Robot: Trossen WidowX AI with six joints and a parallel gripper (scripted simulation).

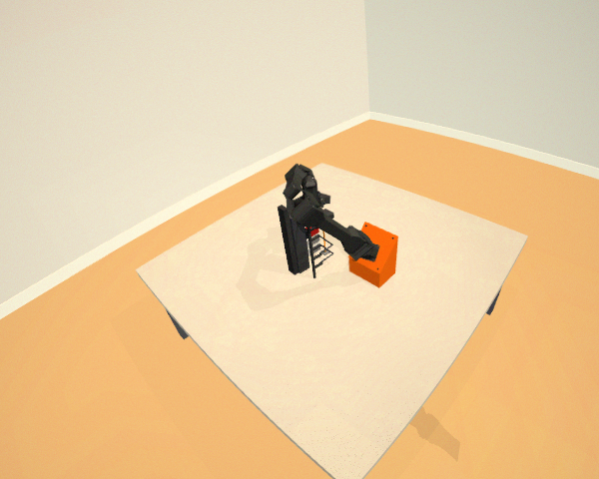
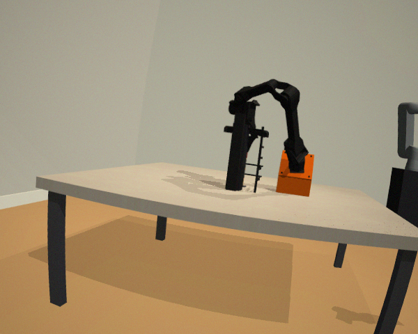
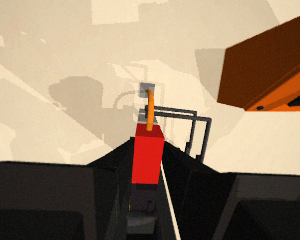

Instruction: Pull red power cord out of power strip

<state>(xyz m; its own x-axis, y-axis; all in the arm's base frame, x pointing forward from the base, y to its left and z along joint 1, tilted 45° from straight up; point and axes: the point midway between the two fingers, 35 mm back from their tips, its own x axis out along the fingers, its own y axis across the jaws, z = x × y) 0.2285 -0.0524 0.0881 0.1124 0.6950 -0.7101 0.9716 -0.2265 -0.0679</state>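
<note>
Right now the red plug is 30 mm to the left of my gripper tip.
</note>
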